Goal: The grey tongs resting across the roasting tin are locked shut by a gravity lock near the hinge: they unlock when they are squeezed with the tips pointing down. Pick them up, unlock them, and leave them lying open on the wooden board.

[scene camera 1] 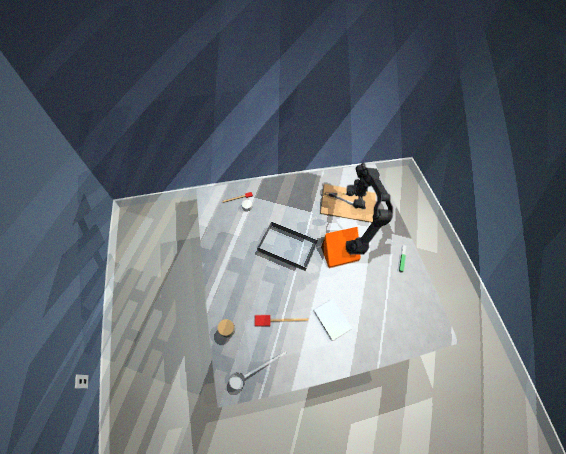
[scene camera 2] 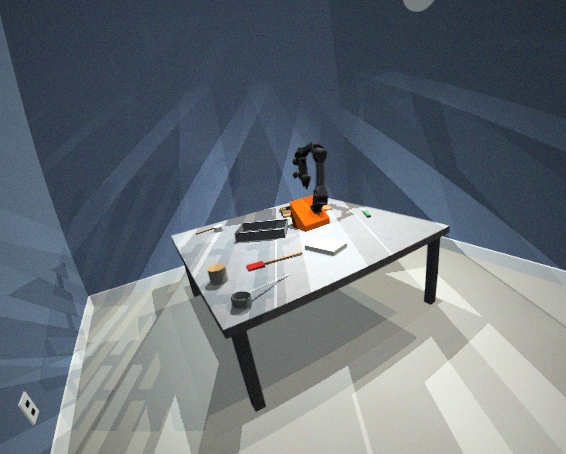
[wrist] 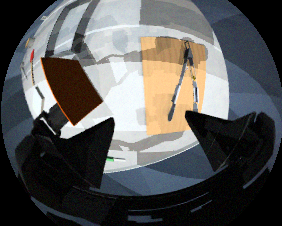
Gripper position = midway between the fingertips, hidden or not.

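Wrist view: my gripper (wrist: 150,117), open and holding nothing, with a wooden board (wrist: 162,58). Scene camera 1: the board (scene camera 1: 332,206) again, and a roasting tin (scene camera 1: 294,248). Scene camera 2: the tin (scene camera 2: 273,229) here too.
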